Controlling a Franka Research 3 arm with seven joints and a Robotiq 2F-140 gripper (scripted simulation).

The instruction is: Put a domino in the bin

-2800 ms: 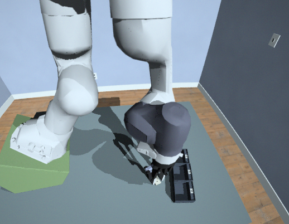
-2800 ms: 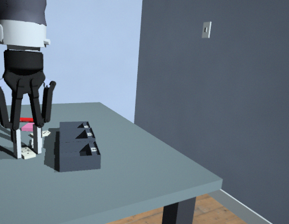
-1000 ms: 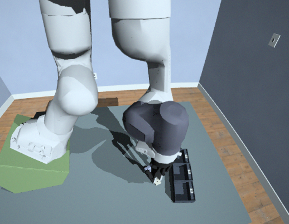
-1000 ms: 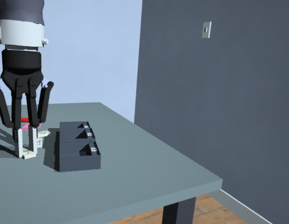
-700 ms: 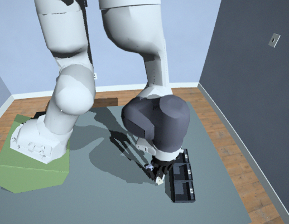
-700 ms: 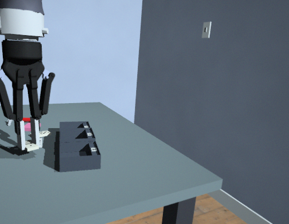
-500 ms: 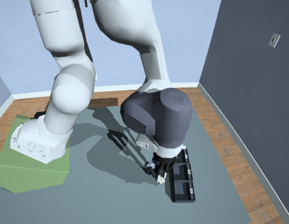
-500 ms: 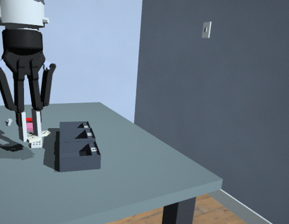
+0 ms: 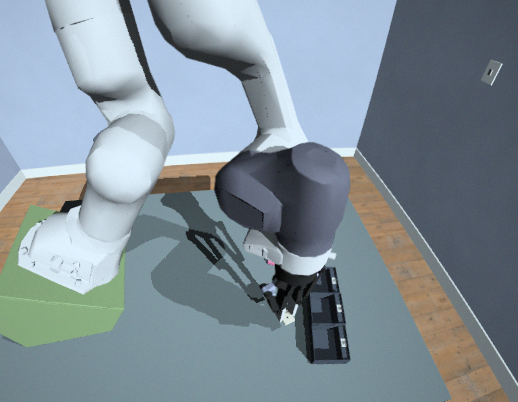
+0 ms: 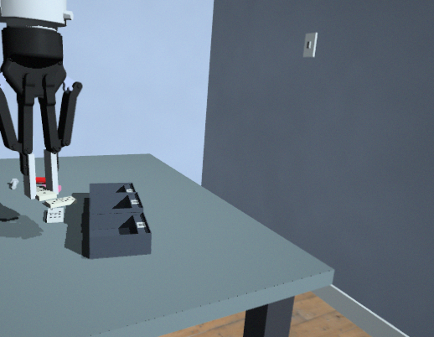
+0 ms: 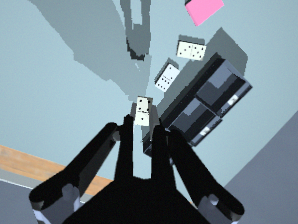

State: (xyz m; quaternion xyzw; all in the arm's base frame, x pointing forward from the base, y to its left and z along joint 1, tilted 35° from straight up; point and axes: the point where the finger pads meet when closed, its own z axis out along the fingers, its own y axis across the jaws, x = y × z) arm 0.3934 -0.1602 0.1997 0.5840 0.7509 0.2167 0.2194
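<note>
Now: hand 20 cm to the right of the flat pink piece, 9 cm above it and 2 cm short of it. From my hand the other things lie so: white bolt (26 cm to the left, 9 cm below, 3 cm behind); then small red thing (27 cm to the left, 9 cm below, 2 cm ahead).
</note>
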